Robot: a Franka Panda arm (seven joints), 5 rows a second.
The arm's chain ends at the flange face. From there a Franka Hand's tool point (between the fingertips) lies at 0.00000 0.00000 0.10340 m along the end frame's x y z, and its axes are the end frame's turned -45 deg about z.
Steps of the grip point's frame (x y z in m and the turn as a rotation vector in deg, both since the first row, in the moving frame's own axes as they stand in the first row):
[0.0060, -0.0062, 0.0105, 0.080, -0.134, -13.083]
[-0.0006, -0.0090, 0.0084, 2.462, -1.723, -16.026]
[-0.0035, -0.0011, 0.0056, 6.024, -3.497, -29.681]
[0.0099, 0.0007, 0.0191, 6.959, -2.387, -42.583]
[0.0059, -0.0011, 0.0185, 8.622, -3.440, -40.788]
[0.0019, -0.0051, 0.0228, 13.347, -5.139, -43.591]
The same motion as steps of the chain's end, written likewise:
[0.0001, -0.0087, 0.0105, -0.038, -0.151, -13.083]
[-0.0014, -0.0058, 0.0085, 0.523, -2.959, -16.026]
[0.0091, 0.0017, 0.0063, 1.787, -6.732, -29.681]
[0.0204, -0.0054, 0.0199, 3.233, -6.609, -42.583]
[0.0197, -0.0041, 0.0198, 3.664, -8.529, -40.788]
[0.0227, -0.0041, 0.0259, 5.804, -13.072, -43.591]

